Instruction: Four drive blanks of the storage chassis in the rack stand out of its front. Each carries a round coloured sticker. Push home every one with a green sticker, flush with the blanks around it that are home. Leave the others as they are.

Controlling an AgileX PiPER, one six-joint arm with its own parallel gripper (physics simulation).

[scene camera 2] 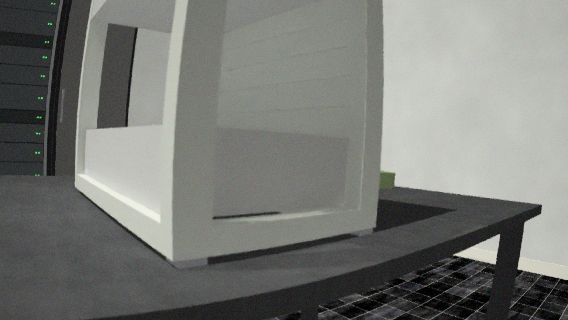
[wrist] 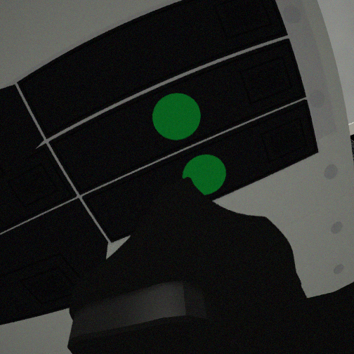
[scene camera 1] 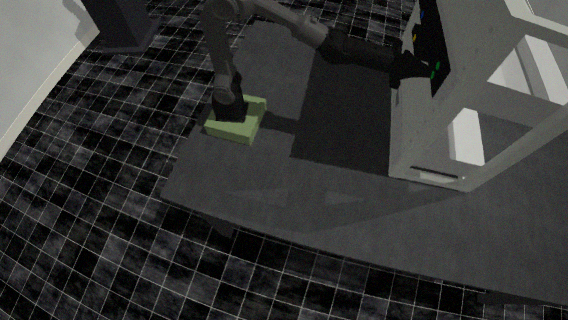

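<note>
The black chassis front [scene camera 1: 434, 42] is seen at a slant in scene camera 1. Its blanks fill much of the wrist view. One blank [wrist: 110, 150] carries a green sticker [wrist: 176, 116] [scene camera 1: 438, 65]. The blank below it [wrist: 112, 212] carries another green sticker [wrist: 205, 173] [scene camera 1: 433, 75], partly covered by my fingertips. Both look about level with their neighbours, but exact depth is hard to tell. A yellow sticker [scene camera 1: 414, 37] and a blue sticker [scene camera 1: 422, 15] sit higher up. My gripper [scene camera 1: 429, 75] [wrist: 182, 199] is shut and empty, its tips at the lower green-stickered blank.
The pale rack [scene camera 1: 398, 155] [scene camera 2: 195, 150] stands on the dark table [scene camera 1: 240, 200] [scene camera 2: 60, 260]. A light green block [scene camera 1: 230, 133] [scene camera 2: 387, 180] surrounds the arm's base. A dark cabinet [scene camera 1: 120, 25] stands on the floor beyond the table. Server units with green lights show at the left in scene camera 2.
</note>
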